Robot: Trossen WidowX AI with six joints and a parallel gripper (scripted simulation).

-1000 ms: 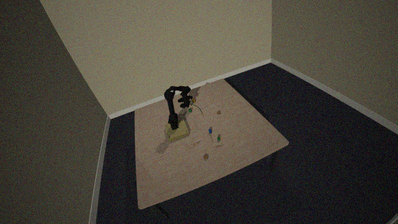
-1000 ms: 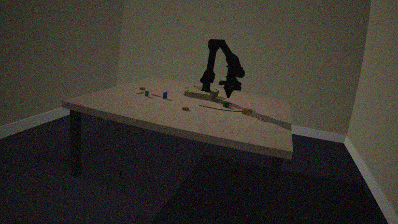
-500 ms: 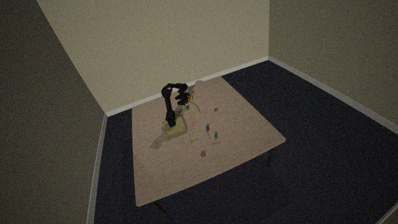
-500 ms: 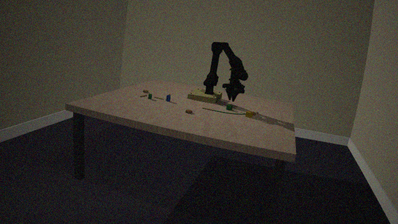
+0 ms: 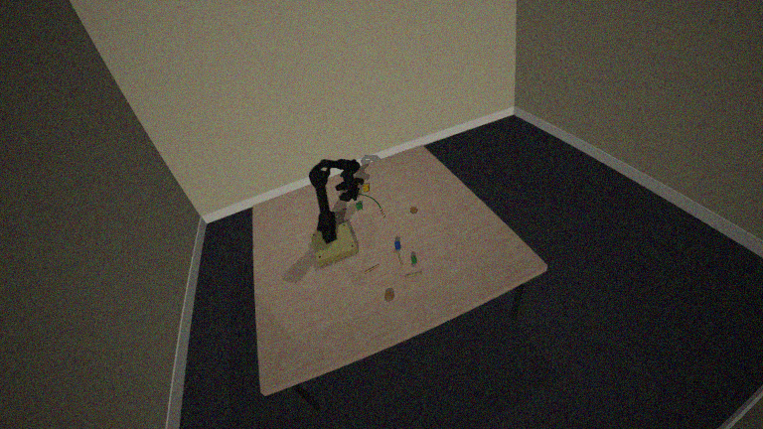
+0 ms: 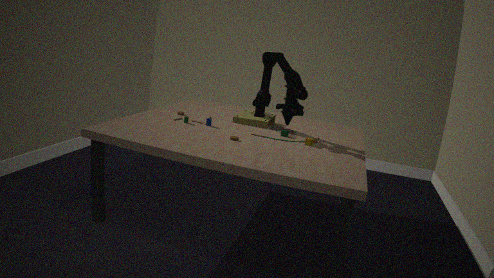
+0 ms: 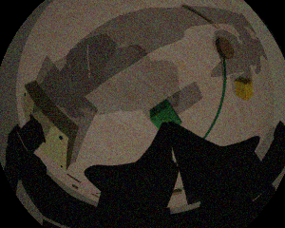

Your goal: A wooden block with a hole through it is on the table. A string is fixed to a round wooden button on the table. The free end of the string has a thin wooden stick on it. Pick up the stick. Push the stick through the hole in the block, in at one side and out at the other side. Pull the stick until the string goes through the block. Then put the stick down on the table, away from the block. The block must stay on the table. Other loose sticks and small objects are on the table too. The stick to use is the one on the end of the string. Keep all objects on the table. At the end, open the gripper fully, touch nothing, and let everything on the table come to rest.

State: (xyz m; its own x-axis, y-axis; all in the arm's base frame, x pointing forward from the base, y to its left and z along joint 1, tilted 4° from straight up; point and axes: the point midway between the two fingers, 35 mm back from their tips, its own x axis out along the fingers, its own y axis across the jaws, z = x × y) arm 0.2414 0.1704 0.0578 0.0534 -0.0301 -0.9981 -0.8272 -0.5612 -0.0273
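Right now my gripper tip is 4 cm above the green block, 1 cm to the left of it and 1 cm short of it. The rest, counted from my gripper tip: yellow block: 13 cm ahead, 12 cm to the left, 4 cm below; blue cylinder: 42 cm to the right, 4 cm below, 2 cm ahead; green cylinder: 55 cm to the right, 4 cm below, 3 cm ahead.
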